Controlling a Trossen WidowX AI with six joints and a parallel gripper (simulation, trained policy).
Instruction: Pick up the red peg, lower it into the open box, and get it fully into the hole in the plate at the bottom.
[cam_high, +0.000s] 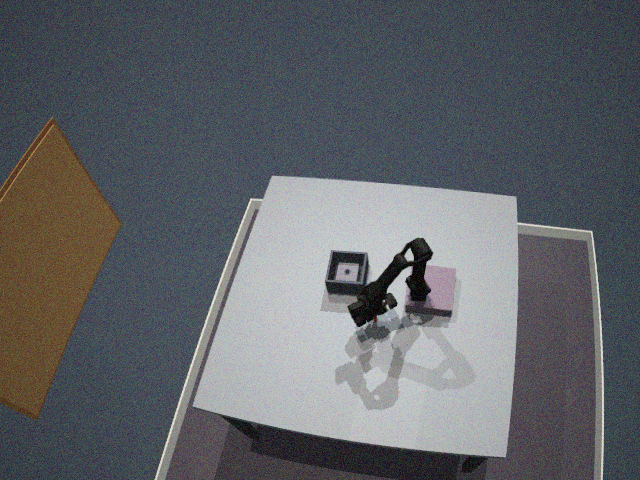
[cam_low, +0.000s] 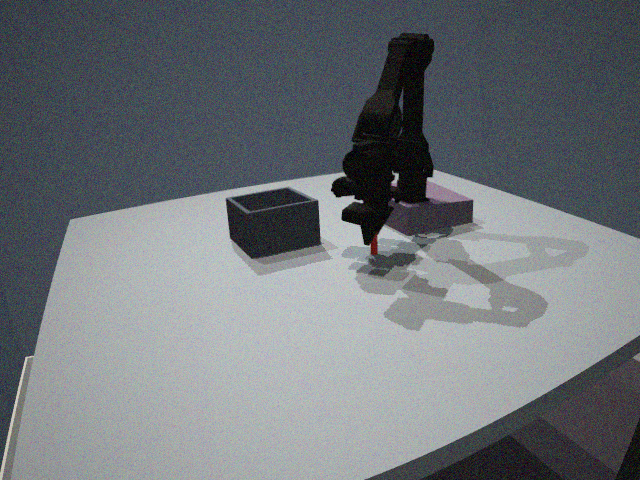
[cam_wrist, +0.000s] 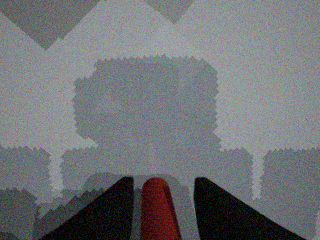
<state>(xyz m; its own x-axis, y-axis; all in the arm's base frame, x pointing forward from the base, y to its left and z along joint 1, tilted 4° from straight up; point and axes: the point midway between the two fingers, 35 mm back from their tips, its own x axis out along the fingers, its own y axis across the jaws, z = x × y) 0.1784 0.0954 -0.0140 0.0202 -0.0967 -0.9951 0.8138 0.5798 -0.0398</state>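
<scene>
The pale plate lies 190 mm to the right of my gripper tip, 130 mm ahead of it and 20 mm above it. The rest, counted from my gripper tip: dark box 190 mm to the right, 130 mm ahead; red peg 20 mm above, 10 mm to the left.
</scene>
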